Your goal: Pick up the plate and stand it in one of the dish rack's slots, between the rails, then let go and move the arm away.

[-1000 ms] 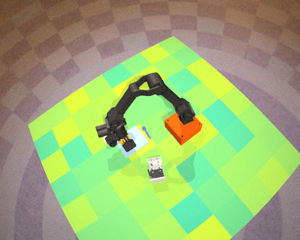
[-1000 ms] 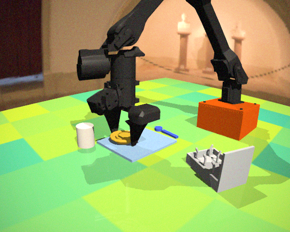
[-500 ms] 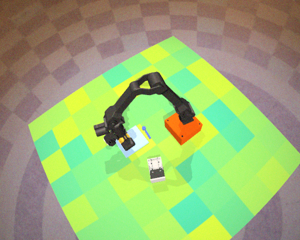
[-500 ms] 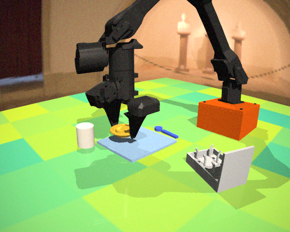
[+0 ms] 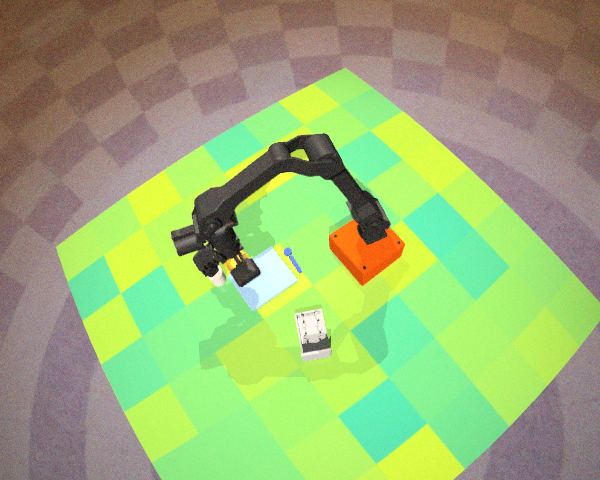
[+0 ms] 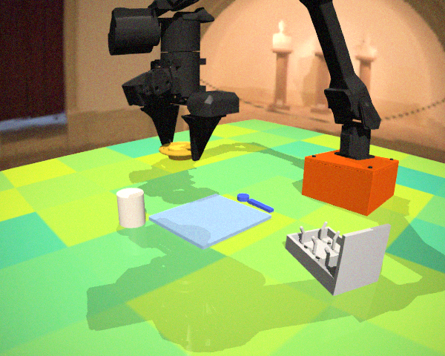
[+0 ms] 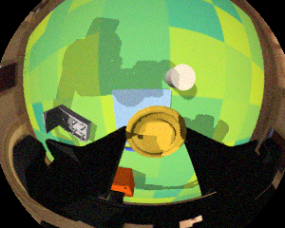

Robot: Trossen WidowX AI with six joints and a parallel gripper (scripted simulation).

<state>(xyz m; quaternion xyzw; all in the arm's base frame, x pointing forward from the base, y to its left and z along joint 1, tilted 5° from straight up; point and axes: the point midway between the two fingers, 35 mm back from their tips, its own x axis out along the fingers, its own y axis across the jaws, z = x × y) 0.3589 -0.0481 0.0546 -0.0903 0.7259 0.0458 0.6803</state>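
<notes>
The grey dish rack is 220 mm to the left of my gripper tip, 100 mm behind it and 80 mm below it. Round my gripper tip: yellow plate (10 mm above); then light blue mat (100 mm below, 40 mm behind, 20 mm to the left); then white cup (80 mm below, 70 mm ahead, 30 mm to the right).
</notes>
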